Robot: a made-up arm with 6 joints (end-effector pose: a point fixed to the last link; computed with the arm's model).
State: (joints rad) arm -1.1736 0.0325 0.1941 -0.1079 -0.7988 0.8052
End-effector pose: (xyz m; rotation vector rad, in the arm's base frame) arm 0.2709 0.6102 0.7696 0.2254 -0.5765 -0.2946
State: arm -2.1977 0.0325 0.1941 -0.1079 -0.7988 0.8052
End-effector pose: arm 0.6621 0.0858 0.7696 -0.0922 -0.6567 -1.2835
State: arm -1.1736 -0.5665 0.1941 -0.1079 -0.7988 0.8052
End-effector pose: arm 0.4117 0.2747 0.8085 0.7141 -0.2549 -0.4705
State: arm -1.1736 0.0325 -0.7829 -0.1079 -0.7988 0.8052
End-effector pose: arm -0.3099 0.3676 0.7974 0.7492 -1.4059 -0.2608
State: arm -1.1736 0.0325 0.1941 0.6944 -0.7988 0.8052
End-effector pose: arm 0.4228 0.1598 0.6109 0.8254 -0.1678 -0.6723
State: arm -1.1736 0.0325 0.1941 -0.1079 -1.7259 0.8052
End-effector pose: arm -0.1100 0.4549 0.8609 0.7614 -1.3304 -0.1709
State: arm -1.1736 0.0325 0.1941 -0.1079 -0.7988 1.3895
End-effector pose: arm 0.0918 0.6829 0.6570 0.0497 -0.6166 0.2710
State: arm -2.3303 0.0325 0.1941 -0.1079 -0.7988 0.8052
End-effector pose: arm 0.6677 -0.0025 0.7696 -0.1376 -0.6593 -1.4110
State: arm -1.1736 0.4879 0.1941 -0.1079 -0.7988 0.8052
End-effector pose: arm 0.1837 0.8182 0.6039 -0.1560 -0.7978 -0.1487
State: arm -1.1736 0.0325 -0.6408 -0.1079 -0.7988 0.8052
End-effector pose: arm -0.2285 0.4029 0.8322 0.6720 -1.2860 -0.2691
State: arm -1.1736 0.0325 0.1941 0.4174 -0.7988 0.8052
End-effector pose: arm 0.3843 0.3031 0.7078 0.6208 -0.3163 -0.5455
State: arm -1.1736 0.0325 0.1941 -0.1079 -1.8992 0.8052
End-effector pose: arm -0.1790 0.4202 0.8347 0.8634 -1.4691 -0.1413
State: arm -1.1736 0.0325 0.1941 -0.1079 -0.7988 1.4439
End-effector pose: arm 0.0745 0.6832 0.6450 0.0330 -0.6186 0.3236
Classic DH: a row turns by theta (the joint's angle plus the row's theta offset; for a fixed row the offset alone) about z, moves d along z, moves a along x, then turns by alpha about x. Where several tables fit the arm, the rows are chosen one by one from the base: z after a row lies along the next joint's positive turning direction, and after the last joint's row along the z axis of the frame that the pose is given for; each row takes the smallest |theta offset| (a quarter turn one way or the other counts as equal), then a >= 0, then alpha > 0; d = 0 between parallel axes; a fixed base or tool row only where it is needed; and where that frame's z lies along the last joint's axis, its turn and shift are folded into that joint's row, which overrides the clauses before.
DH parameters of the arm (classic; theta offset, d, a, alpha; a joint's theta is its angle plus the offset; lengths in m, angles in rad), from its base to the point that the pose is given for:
joint 1: 0 0.2 -0.213 1.5708
joint 2: -1.5708 -0.145 0.001 1.5708
joint 3: 0 0.201 0.008 1.5708
joint 4: 0 0.002 -0.224 -1.5708
joint 5: -1.5708 -0.238 0.116 1.5708
joint 6: -0.2818 0 0.3883 0
tool (fixed): -1.289 0.132 0 0

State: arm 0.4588 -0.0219 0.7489 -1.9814 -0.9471 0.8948
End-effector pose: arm -0.9540 -0.3824 -0.0711 -0.1802 -1.6803 2.5591
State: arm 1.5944 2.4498 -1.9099 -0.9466 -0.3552 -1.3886
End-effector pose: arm 0.5404 0.0433 0.2744 -1.3919 -1.4626 -1.7161
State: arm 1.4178 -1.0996 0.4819 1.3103 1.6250 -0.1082
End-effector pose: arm -0.1507 -0.7564 0.3094 1.9383 -0.4608 -1.4308
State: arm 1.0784 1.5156 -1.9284 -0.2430 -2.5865 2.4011
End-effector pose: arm -0.2033 -0.1436 -0.1075 -1.5601 0.1240 1.5319
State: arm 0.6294 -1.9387 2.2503 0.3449 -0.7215 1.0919
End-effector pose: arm -0.8005 -0.0328 0.4249 1.1140 -2.0695 -1.7736
